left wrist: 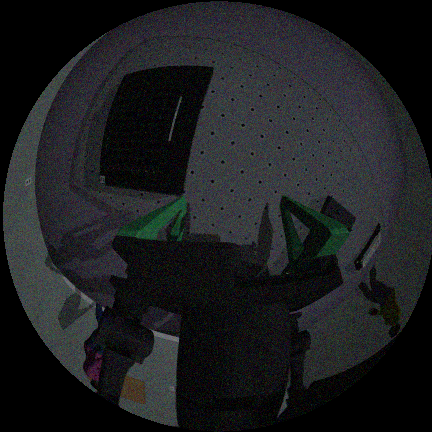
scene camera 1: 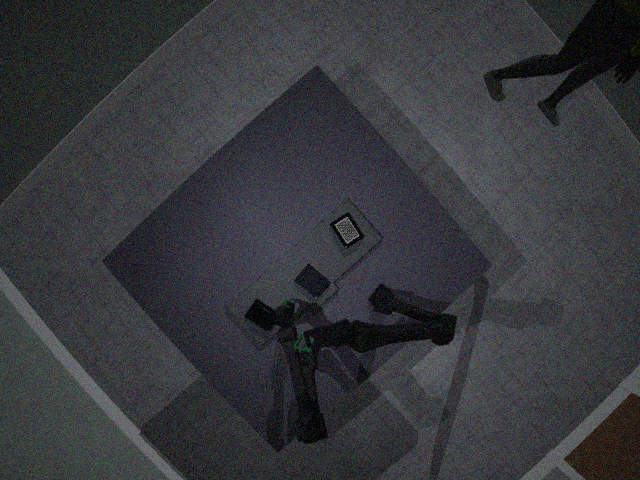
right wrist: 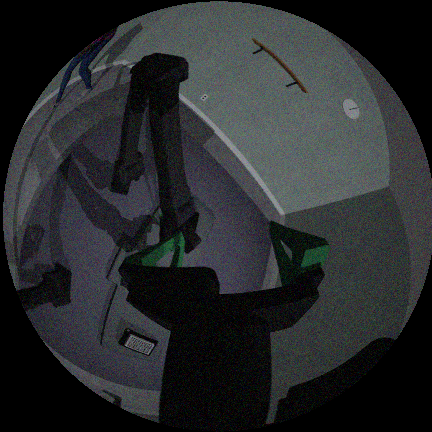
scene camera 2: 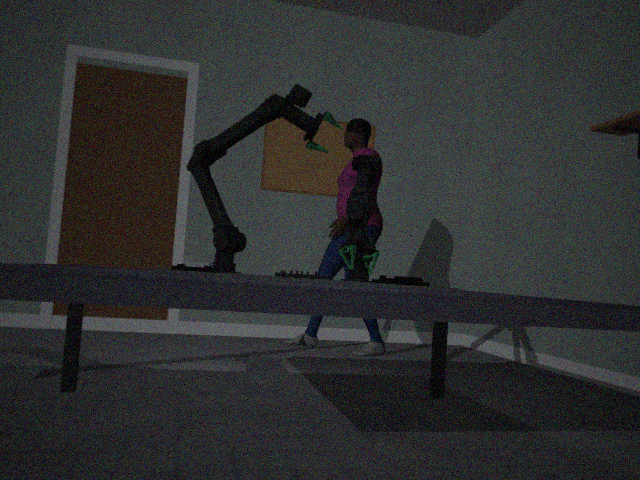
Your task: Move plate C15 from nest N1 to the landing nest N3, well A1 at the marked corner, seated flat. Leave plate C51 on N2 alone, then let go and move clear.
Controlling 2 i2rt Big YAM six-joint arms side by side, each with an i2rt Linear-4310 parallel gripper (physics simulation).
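A black plate [scene camera 1: 258, 314] [scene camera 2: 400, 280] [left wrist: 150, 130] lies at the lower left end of the perforated board in scene camera 1; an A1 tag shows at its corner in the left wrist view. A dark square nest [scene camera 1: 312, 280] [scene camera 2: 297, 273] is in the middle. A pale-topped plate in a black surround [scene camera 1: 346, 229] [left wrist: 369, 248] [right wrist: 139, 344] lies at the other end. Plate and nest labels are unreadable. My left gripper [scene camera 1: 285, 305] [scene camera 2: 359, 258] [left wrist: 233, 199] is open and empty, low above the board beside the black plate. My right gripper [scene camera 1: 303, 342] [scene camera 2: 330, 139] [right wrist: 224, 231] is open and empty, high above the table.
The perforated board [scene camera 1: 317, 248] [left wrist: 250, 165] lies on the table [scene camera 1: 242, 196] [scene camera 2: 248, 291]. In scene camera 1 the two arms come close together beside the black plate. A person in a pink top [scene camera 2: 347, 180] stands behind the table. Another person's legs [scene camera 1: 532, 64] show at the upper right.
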